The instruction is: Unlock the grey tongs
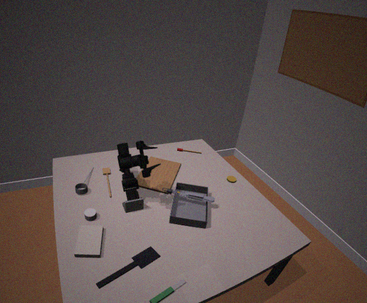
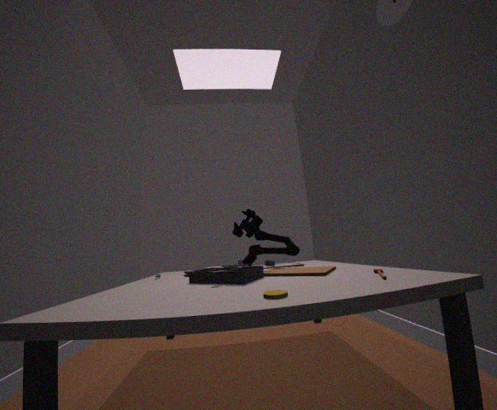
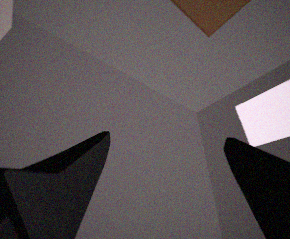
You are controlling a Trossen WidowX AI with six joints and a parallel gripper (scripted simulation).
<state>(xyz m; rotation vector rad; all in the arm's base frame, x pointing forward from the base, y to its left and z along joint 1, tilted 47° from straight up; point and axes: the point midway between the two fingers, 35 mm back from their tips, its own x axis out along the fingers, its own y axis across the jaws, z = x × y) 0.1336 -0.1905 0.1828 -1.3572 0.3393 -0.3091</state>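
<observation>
Now: gripper tip 14 cm short of the yellow lock piece, 1 cm to the right of it and 27 cm above it. Round my gripper tip: wooden board: 10 cm ahead, 29 cm to the left, 33 cm below; black spatula: 21 cm behind, 38 cm to the right, 34 cm below; roasting tin: 19 cm ahead, 6 cm to the right, 31 cm below.
</observation>
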